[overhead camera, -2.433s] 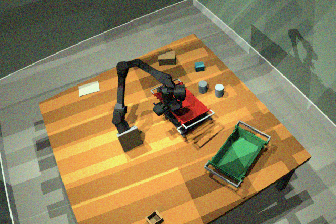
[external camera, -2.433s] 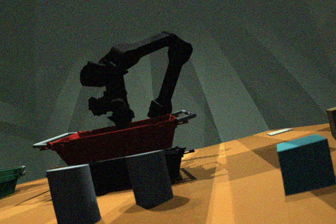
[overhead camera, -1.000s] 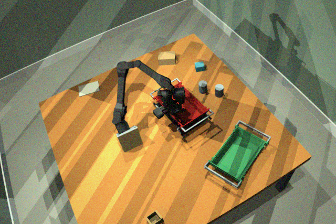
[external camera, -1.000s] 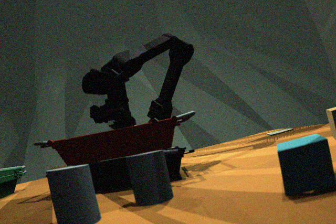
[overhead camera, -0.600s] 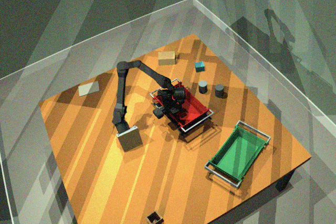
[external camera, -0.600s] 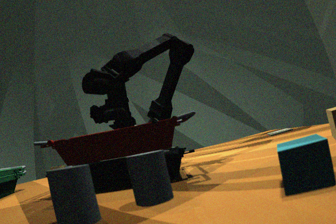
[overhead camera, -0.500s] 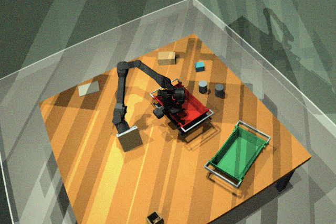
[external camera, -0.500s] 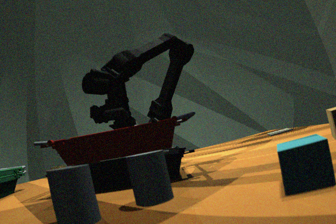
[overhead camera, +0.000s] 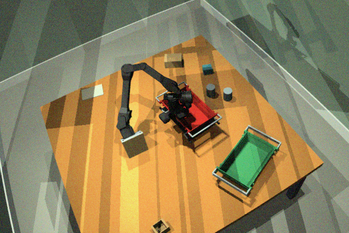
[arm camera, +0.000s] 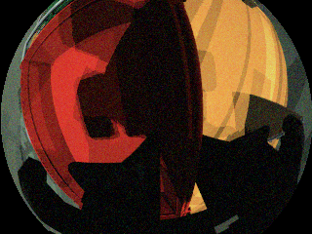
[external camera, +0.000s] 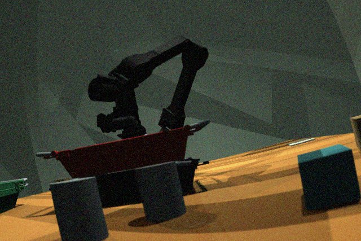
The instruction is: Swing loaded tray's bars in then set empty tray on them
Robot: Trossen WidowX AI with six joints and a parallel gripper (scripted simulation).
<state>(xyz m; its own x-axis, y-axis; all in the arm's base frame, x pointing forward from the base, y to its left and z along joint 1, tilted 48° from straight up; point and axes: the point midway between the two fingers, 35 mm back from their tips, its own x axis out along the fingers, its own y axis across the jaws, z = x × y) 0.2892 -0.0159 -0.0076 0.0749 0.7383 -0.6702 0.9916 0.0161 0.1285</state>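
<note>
My gripper tip is now 80 mm short of the red tray, 10 mm to the right of it and 30 mm below it. The rest, counted from my gripper tip: white sheet: 350 mm behind, 580 mm to the left, 80 mm below; small crate: 370 mm behind, 490 mm to the right, 70 mm below; teal cube: 390 mm ahead, 290 mm to the left, 60 mm below.
</note>
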